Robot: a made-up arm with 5 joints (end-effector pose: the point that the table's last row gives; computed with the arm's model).
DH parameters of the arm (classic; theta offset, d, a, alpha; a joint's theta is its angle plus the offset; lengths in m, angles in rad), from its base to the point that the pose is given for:
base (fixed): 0 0.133 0 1.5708
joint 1: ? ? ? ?
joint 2: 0 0.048 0.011 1.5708
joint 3: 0 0.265 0.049 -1.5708
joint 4: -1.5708 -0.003 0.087 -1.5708
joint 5: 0 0.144 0.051 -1.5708
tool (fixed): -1.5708 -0.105 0 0
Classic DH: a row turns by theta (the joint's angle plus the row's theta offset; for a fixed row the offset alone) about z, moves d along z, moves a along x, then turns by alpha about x.
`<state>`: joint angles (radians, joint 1 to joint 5).
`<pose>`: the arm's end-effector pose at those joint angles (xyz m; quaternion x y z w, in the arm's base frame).
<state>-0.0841 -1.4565 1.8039 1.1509 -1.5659</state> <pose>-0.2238 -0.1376 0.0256 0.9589 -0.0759 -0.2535 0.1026</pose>
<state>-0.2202 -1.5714 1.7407 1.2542 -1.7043</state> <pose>-0.2224 -0.1292 0.0675 0.9529 0.0138 -0.2639 0.1487</pose>
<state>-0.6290 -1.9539 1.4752 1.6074 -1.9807</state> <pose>-0.1977 -0.1310 0.1999 0.9373 0.2210 -0.2553 0.0861</pose>
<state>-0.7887 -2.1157 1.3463 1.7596 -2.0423</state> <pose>-0.1692 -0.1495 0.2468 -0.9319 -0.2531 0.2596 0.0032</pose>
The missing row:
joint 1: 0 0.095 -0.082 1.5708
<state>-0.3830 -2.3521 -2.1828 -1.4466 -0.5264</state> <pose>-0.4199 -0.3109 0.3111 0.4466 -0.8760 0.1313 0.1263</pose>
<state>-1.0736 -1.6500 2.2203 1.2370 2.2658</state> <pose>-0.3770 -0.1458 0.2148 -0.0181 0.6182 -0.0641 0.7832</pose>
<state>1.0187 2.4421 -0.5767 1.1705 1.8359</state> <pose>-0.1915 -0.3713 0.1349 0.0572 0.7670 0.4724 0.4304</pose>
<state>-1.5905 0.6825 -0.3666 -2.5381 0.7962</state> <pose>-0.1433 0.1401 0.2155 0.5584 0.6567 0.4626 0.2073</pose>
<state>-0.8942 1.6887 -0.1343 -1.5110 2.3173</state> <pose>0.2546 -0.0696 -0.0991 0.7808 0.1262 -0.4157 0.4491</pose>
